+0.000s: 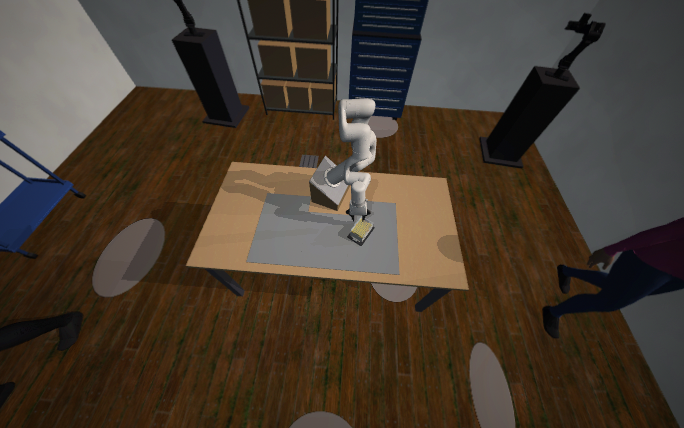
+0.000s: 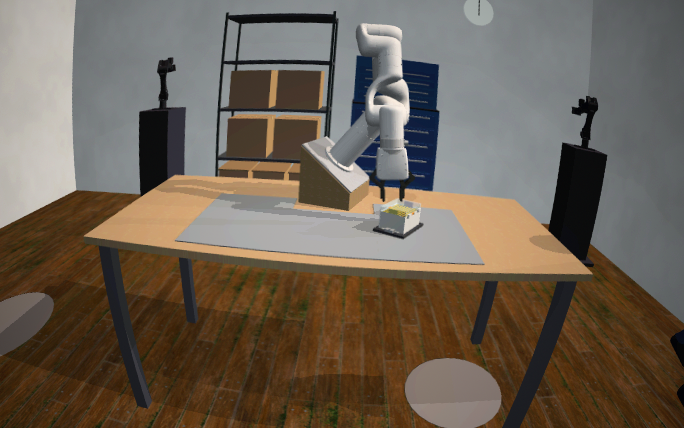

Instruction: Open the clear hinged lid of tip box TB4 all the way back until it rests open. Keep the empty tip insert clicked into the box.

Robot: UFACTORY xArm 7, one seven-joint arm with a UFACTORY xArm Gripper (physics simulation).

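Observation:
The tip box TB4 is a small white box on a dark base, on the right part of the grey mat. Its yellow gridded insert sits inside the box, near the rim. The clear lid shows faintly as a pale edge at the back left of the box; its exact angle is hard to tell. My gripper points down at the box's back side, shut on the clear lid with its fingers some way apart. The contact is too small to see clearly.
The mat lies on a wooden table. The arm's wedge-shaped base stands behind the mat, left of the box. A shelf rack and a blue drawer cabinet stand behind the table.

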